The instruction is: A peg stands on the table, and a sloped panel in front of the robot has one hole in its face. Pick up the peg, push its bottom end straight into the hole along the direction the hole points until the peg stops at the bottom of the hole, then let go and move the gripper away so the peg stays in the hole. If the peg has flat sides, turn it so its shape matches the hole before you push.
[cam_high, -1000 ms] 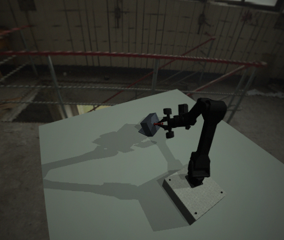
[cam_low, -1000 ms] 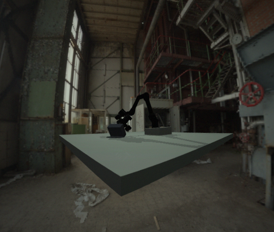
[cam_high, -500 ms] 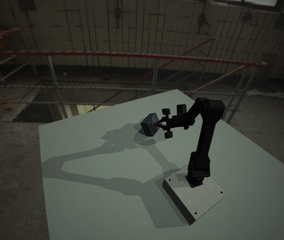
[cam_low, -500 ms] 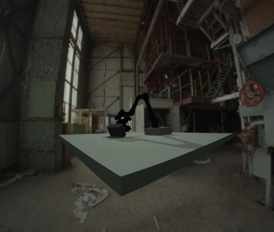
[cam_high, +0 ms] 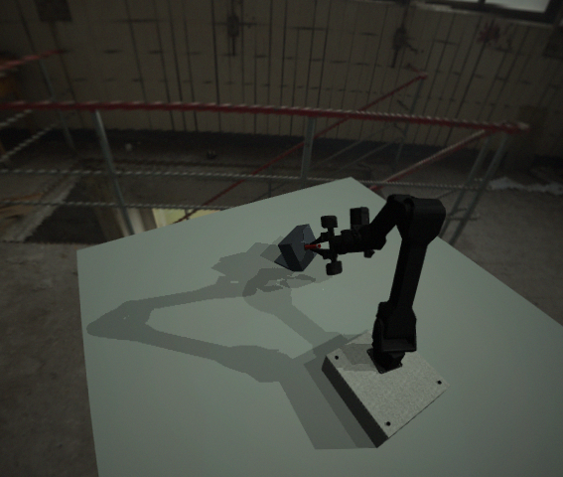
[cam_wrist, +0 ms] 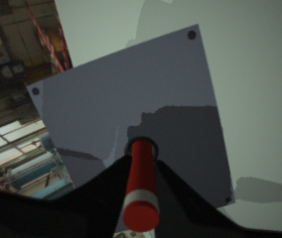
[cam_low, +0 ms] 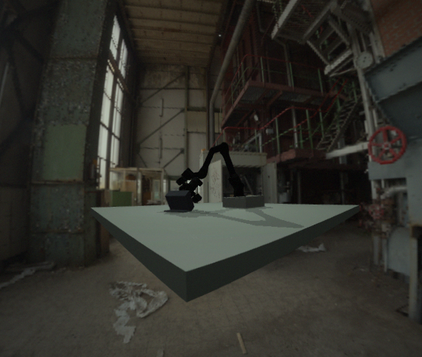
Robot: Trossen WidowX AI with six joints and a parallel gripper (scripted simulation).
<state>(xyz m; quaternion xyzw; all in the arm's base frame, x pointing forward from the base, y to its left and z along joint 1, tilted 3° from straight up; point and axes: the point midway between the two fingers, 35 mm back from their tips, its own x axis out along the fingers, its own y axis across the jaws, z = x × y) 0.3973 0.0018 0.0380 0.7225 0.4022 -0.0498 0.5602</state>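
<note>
The red peg lies 1 cm to the right of my gripper tip, 1 cm behind it and 1 cm above it. Round my gripper tip: panel: 3 cm ahead, 2 cm to the left, 2 cm below.
</note>
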